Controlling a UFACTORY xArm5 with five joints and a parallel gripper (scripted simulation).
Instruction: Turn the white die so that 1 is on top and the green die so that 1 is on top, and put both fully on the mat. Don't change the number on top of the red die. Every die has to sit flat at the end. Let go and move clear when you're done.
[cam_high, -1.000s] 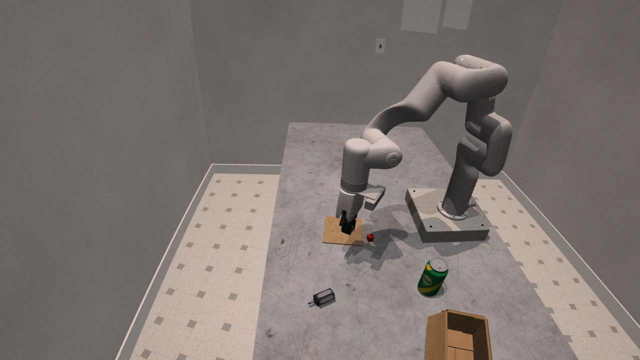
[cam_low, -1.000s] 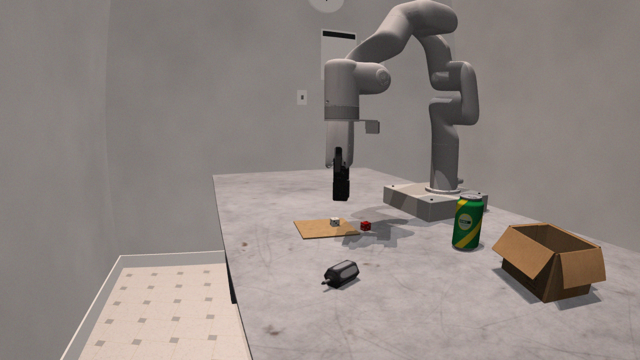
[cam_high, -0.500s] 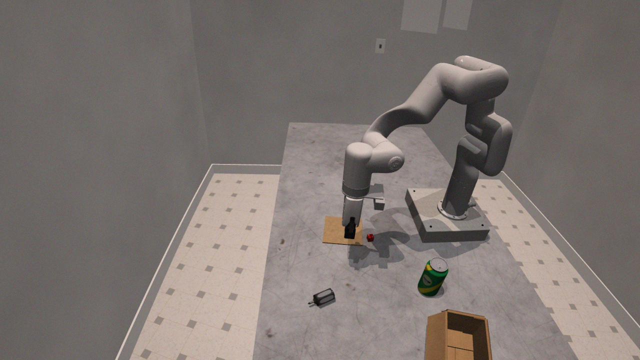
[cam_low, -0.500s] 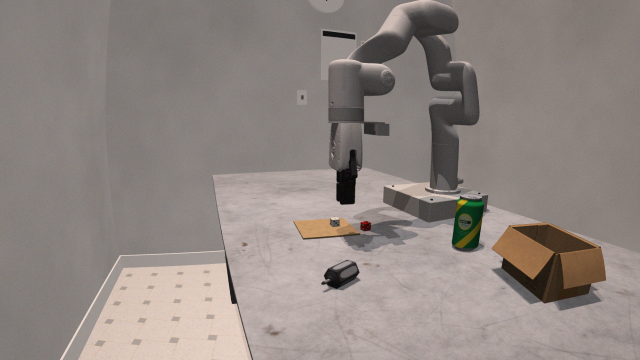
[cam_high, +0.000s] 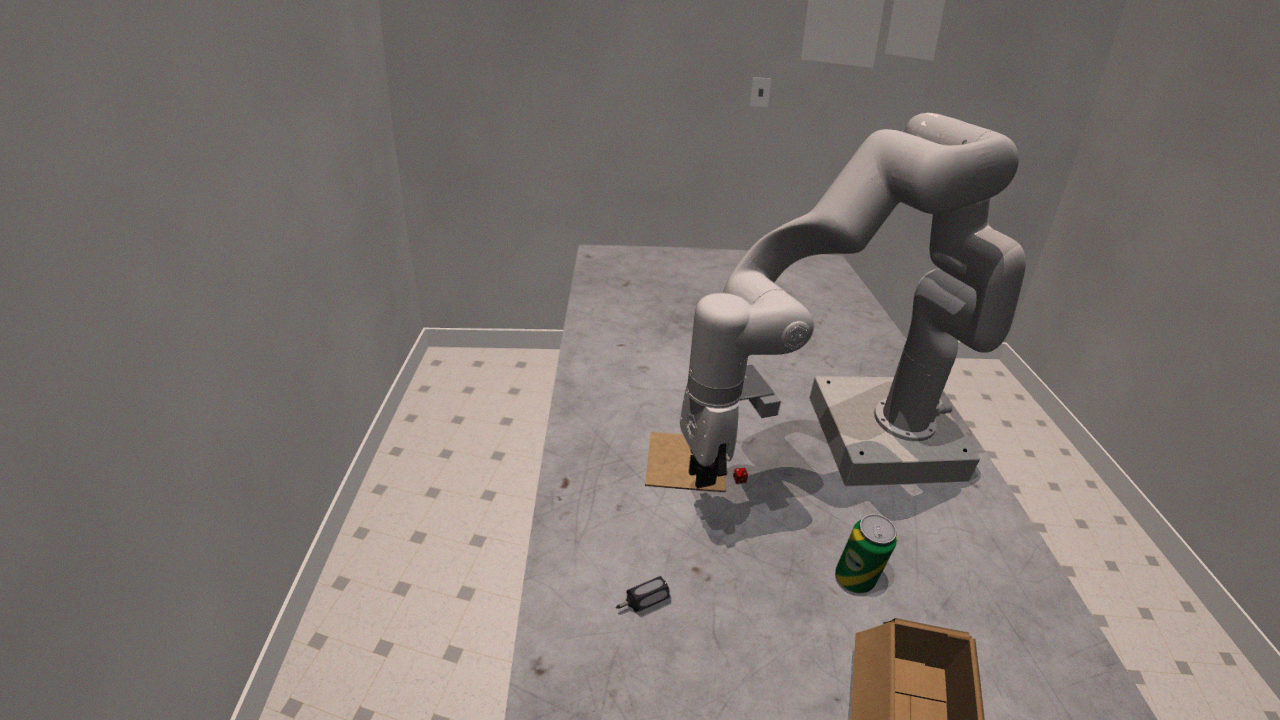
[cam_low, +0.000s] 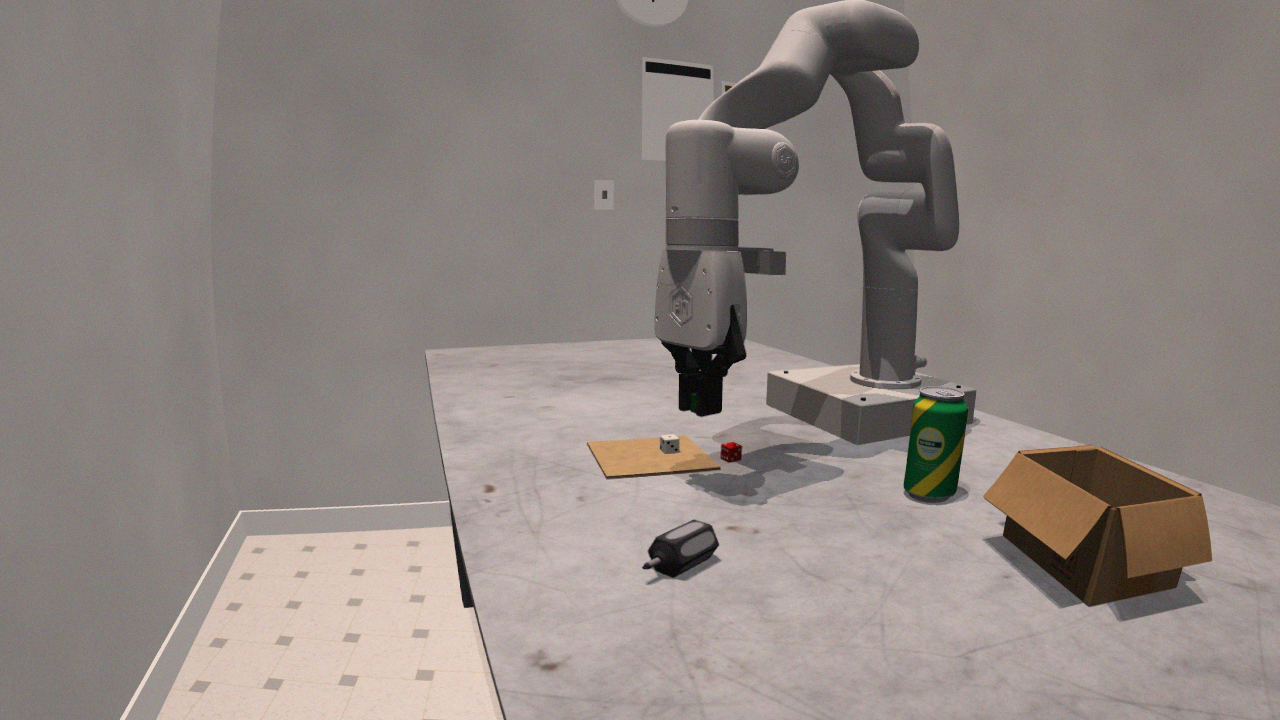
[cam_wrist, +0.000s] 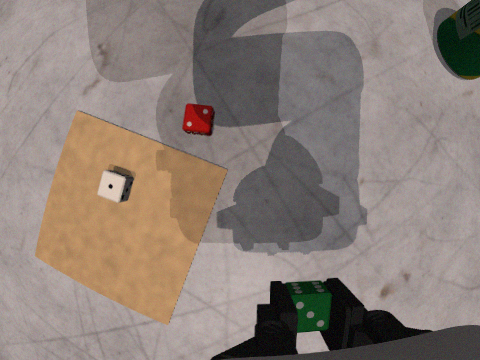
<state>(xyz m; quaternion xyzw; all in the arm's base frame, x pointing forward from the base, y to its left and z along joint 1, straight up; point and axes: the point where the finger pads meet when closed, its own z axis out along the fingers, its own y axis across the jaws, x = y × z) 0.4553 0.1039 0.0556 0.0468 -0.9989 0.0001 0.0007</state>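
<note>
Right now my hand is 1 cm above the green die. Round my hand: tan mat (2 cm behind, 13 cm to the right, 11 cm below); then red die (10 cm behind, 7 cm to the right, 10 cm below); then white die (5 cm behind, 13 cm to the right, 10 cm below).
</note>
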